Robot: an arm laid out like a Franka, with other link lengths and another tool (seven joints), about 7 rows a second.
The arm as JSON. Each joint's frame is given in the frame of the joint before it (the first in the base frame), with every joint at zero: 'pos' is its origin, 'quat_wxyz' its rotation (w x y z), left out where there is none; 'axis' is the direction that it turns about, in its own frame. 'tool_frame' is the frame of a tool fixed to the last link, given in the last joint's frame.
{
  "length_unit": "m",
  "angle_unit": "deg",
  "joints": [
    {
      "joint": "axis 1",
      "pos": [
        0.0,
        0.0,
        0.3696
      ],
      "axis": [
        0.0,
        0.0,
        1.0
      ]
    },
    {
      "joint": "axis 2",
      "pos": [
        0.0,
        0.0,
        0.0
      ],
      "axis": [
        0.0,
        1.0,
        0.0
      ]
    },
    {
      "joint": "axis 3",
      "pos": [
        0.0,
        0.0,
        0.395
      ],
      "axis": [
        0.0,
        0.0,
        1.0
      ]
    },
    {
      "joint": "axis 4",
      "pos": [
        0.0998,
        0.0,
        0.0
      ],
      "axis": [
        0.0,
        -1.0,
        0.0
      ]
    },
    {
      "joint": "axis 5",
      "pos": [
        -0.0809,
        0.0,
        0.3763
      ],
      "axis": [
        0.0,
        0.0,
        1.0
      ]
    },
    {
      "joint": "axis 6",
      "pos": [
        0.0,
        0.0,
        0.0
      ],
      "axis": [
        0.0,
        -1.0,
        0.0
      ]
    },
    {
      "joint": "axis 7",
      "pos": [
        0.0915,
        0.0,
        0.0
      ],
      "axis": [
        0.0,
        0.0,
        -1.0
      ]
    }
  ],
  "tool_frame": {
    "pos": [
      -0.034,
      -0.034,
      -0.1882
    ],
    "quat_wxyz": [
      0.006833,
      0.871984,
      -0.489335,
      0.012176
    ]
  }
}
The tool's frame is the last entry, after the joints.
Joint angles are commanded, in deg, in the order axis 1, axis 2, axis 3, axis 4, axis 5, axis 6, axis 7. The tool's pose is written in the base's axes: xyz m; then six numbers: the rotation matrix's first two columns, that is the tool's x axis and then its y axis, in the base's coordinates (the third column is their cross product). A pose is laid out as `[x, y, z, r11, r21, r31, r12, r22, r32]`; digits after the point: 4 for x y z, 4 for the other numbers.
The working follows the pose.
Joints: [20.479 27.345 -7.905 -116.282 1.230 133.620 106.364]
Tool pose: [0.5700, 0.1722, 0.2227, -0.8707, -0.4478, 0.2035, -0.4582, 0.8888, -0.0049]
Where each joint sits with the arm in this pose, in the base's axes (m; each line is computed from the numbers above, not from the rounded line before):
axis 1: 0.0000 0.0000 0.3696
axis 2: 0.0000 0.0000 0.3696
axis 3: 0.1700 0.0635 0.7205
axis 4: 0.2570 0.0813 0.6751
axis 5: 0.5421 0.1330 0.4217
axis 6: 0.5421 0.1330 0.4217
axis 7: 0.6303 0.1517 0.4062
the tool: 0.5700 0.1722 0.2227

